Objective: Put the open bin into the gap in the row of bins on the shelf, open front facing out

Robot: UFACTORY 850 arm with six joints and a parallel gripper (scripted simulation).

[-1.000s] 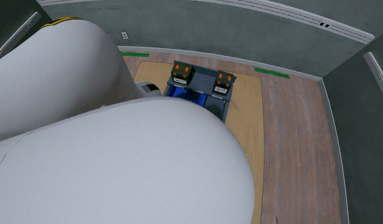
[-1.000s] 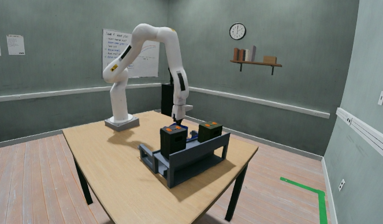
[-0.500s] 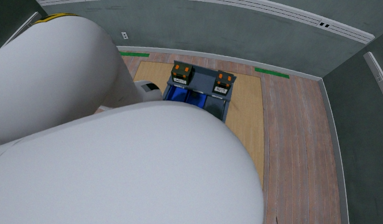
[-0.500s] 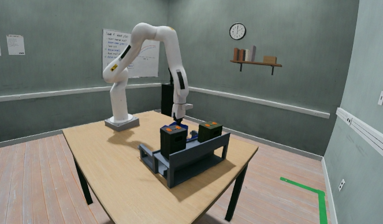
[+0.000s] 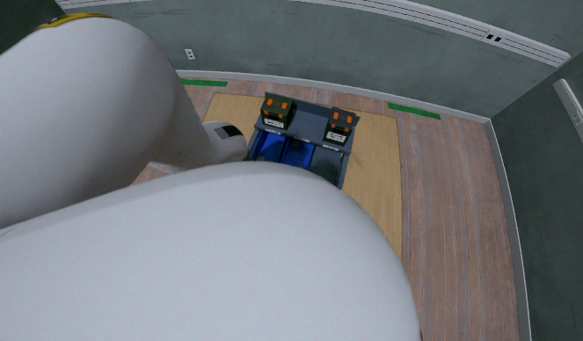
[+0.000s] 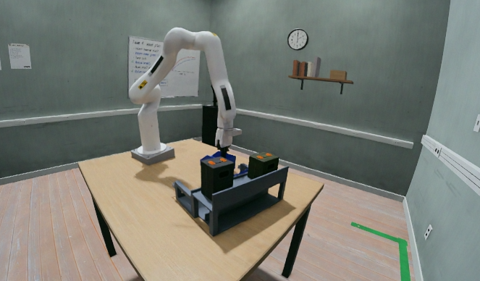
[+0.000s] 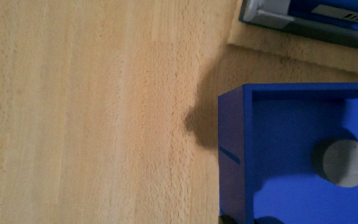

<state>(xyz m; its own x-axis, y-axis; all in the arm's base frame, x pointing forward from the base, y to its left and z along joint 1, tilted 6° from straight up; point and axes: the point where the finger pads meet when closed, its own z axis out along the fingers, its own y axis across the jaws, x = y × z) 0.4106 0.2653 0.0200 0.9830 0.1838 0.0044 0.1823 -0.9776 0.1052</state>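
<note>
Now: the blue bin 1 cm ahead of my hand, 5 cm to the right of it and 2 cm below it. From my hand the other things lie so: shelf: 26 cm ahead, 19 cm to the right, 2 cm below; then grey cylinder part: 5 cm ahead, 7 cm to the right, 5 cm below.
</note>
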